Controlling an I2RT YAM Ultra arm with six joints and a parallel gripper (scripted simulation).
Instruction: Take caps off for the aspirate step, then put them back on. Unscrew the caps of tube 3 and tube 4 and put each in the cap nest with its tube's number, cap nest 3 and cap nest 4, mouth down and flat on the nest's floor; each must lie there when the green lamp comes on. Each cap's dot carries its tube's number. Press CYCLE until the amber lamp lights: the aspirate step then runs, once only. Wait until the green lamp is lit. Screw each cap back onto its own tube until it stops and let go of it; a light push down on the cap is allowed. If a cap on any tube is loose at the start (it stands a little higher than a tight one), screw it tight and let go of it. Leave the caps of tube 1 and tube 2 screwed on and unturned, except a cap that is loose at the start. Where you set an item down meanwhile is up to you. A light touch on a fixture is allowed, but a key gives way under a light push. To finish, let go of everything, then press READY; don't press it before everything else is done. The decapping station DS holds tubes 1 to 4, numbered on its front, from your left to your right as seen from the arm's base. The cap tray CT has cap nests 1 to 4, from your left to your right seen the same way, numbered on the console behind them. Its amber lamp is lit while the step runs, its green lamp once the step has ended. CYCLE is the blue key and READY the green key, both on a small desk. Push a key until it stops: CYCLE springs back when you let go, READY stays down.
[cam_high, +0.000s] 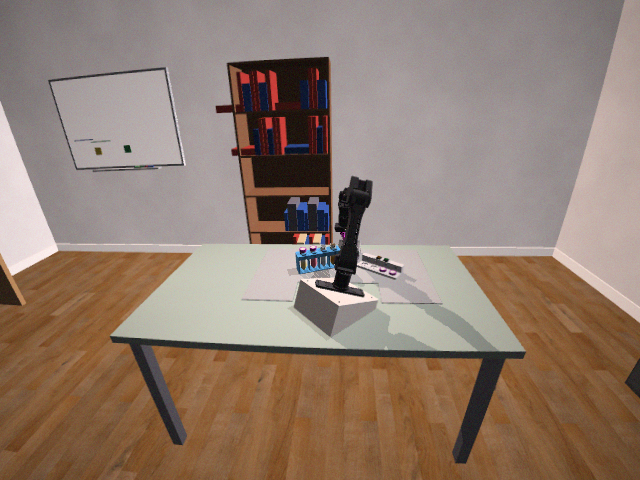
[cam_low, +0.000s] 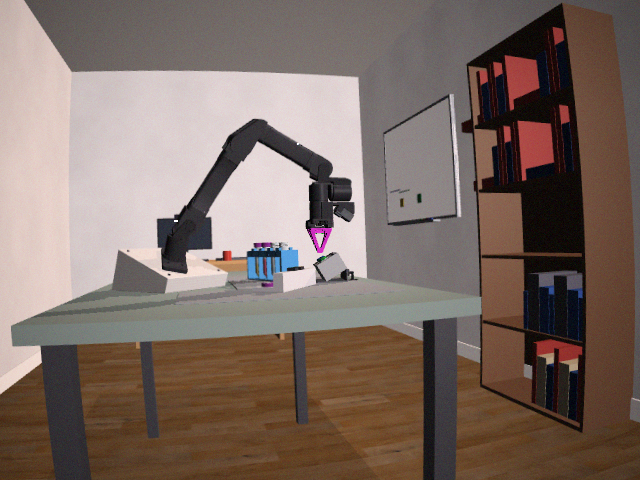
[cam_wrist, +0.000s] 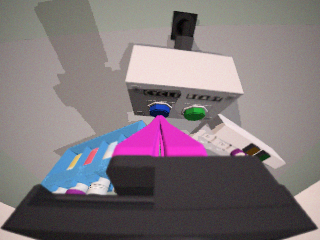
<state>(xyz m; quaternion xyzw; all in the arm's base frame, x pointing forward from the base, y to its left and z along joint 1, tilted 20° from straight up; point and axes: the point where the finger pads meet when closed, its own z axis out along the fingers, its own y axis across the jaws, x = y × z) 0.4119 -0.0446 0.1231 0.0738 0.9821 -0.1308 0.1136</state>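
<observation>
Now: hand 2 cm above the blue cycle key. The rest, counted from my hand: purple cap: 22 cm behind, 20 cm to the right, 8 cm below; then grey key desk: 1 cm ahead, 2 cm to the right, 4 cm below; then green ready key: 1 cm behind, 4 cm to the right, 2 cm below.
</observation>
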